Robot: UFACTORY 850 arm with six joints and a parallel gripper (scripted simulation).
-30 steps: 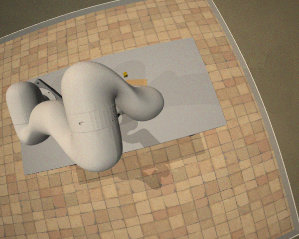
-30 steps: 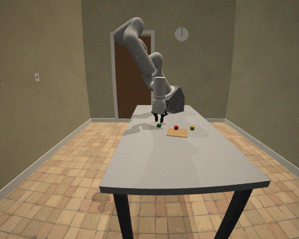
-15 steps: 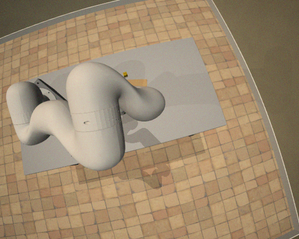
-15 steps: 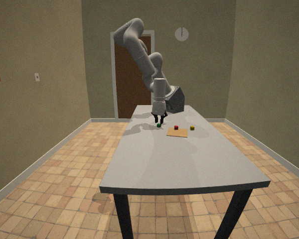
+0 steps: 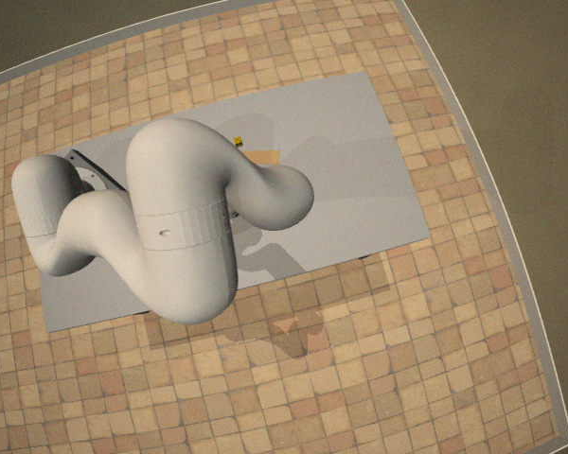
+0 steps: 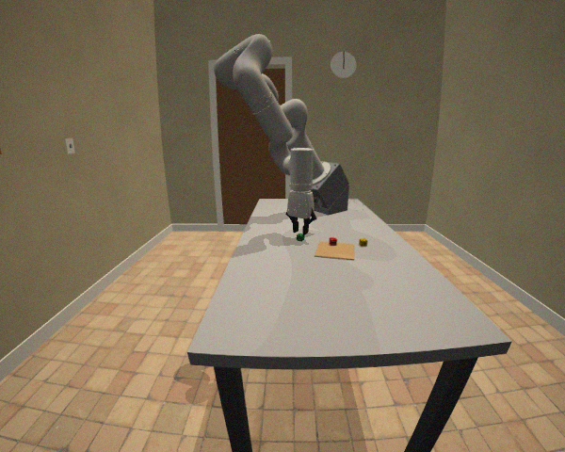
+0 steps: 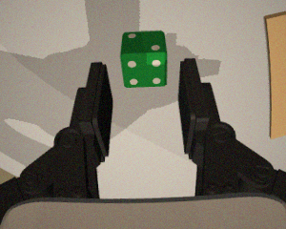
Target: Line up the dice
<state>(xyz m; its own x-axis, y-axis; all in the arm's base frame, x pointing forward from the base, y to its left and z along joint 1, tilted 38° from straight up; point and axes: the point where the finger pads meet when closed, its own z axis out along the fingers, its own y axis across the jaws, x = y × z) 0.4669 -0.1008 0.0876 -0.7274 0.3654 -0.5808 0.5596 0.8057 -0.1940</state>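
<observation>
Now: the green die 40 mm below my hand. Round my hand: red die 70 mm ahead, 120 mm to the left, 30 mm below; then yellow die 80 mm ahead, 240 mm to the left, 40 mm below; then mat 110 mm ahead, 120 mm to the left, 50 mm below.
</observation>
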